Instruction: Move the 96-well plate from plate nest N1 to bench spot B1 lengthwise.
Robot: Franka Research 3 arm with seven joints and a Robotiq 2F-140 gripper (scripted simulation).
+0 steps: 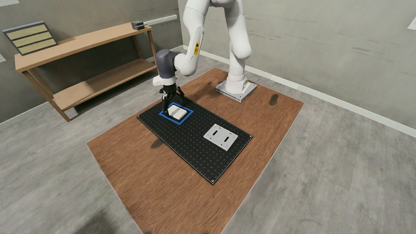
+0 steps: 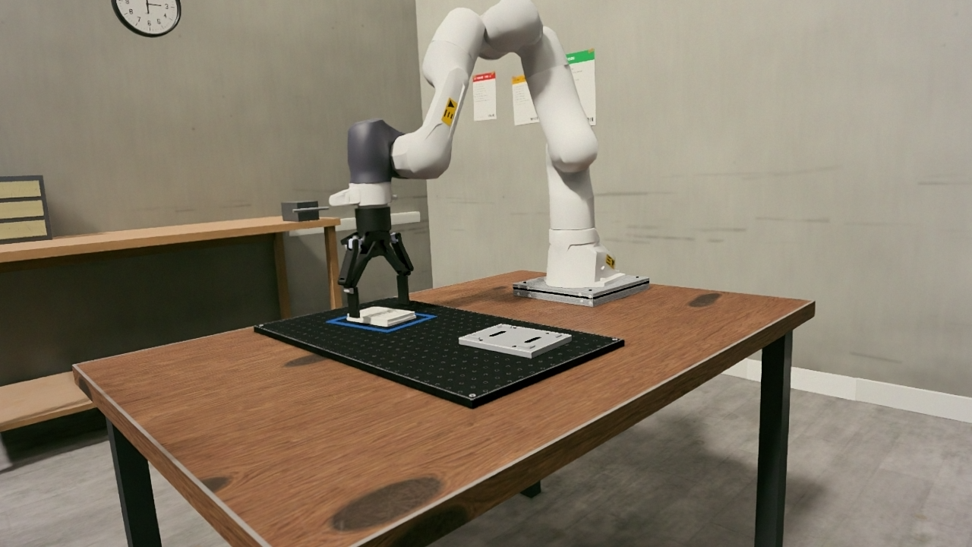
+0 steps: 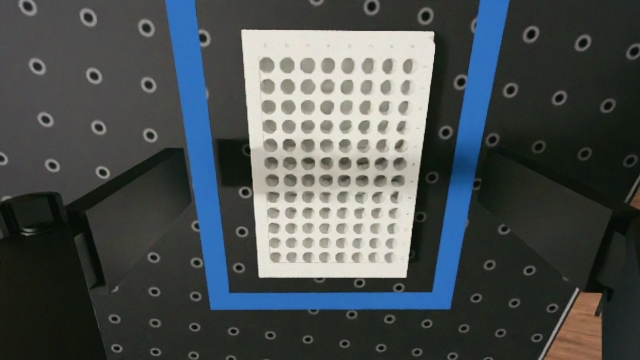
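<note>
My gripper is now 20 mm above the white 96-well plate. From my hand the other things lie so: grey plate nest (370 mm to the left, 30 mm behind, 20 mm below).
</note>
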